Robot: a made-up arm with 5 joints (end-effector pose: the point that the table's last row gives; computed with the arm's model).
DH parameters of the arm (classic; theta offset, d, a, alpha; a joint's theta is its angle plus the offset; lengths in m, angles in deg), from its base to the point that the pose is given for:
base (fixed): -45 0 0.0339 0
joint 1: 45 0.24 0.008 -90
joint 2: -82 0 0.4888 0
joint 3: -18.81 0 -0.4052 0
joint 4: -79.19 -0.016 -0.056 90
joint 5: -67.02 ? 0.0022 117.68
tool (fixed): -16.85 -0.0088 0 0
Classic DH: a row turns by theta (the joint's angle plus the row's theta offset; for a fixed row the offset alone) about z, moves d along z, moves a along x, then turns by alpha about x.
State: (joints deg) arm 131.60 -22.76 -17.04 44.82 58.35
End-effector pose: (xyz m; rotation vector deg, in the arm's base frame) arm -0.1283 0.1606 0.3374 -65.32 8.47 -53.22
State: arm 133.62 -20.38 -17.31 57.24 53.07
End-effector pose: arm -0.1196 0.1397 0.3241 -71.03 -8.36 -53.39
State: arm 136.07 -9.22 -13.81 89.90 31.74
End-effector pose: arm -0.0678 0.0796 0.3016 -94.14 -60.58 -48.58
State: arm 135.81 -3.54 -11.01 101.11 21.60
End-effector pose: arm -0.0455 0.0605 0.3055 -107.73 -79.53 -44.44
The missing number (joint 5, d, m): 0.1099
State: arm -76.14 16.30 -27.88 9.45 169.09
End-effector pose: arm 0.1124 -0.4469 0.1993 -63.66 -10.86 -13.68
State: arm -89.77 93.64 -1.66 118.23 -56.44
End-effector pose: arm 0.0022 -0.1239 0.2032 28.39 112.73 109.07
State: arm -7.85 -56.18 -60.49 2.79 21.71
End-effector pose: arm 0.0716 -0.0427 0.9034 78.69 3.94 -100.82
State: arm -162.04 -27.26 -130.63 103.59 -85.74
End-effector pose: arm -0.0314 -0.0168 1.0764 52.88 -37.40 115.83
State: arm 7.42 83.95 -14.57 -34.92 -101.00
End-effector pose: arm 0.1589 -0.0307 -0.1139 -70.09 23.11 0.17
